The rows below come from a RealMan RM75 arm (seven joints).
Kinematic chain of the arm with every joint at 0, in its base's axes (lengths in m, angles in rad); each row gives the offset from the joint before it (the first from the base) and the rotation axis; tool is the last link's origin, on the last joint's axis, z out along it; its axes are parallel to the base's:
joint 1: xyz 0 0 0.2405 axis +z
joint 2: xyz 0 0 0 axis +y
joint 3: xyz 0 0 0.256 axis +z
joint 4: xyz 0 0 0 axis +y
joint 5: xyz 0 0 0.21 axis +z
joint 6: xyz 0 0 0 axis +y
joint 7: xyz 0 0 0.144 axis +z
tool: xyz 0 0 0
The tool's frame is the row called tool.
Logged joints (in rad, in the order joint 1, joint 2, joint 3, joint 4, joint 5, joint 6, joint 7), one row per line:
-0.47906, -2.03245, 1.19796, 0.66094, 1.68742, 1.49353, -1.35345
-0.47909, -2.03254, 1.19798, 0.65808, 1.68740, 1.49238, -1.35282
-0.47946, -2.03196, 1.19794, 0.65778, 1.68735, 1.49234, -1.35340
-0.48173, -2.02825, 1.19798, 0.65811, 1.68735, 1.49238, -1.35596
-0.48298, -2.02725, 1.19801, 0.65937, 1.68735, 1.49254, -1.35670
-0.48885, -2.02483, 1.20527, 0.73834, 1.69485, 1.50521, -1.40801
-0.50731, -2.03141, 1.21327, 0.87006, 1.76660, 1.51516, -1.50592
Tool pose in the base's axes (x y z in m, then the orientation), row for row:
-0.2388, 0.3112, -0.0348, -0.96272, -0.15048, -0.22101, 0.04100
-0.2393, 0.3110, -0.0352, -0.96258, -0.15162, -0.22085, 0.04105
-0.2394, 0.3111, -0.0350, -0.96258, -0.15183, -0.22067, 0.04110
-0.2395, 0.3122, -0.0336, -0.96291, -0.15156, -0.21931, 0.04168
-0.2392, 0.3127, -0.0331, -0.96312, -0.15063, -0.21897, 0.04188
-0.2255, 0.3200, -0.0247, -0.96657, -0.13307, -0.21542, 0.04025
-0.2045, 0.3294, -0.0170, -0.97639, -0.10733, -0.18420, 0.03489
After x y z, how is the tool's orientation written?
As a quaternion, x y z w.
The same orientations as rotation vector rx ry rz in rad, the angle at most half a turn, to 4 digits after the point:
-2.9480, -0.4608, -0.6768
-2.9475, -0.4643, -0.6763
-2.9474, -0.4649, -0.6757
-2.9473, -0.4639, -0.6713
-2.9476, -0.4610, -0.6702
-2.9612, -0.4077, -0.6600
-3.0011, -0.3299, -0.5662

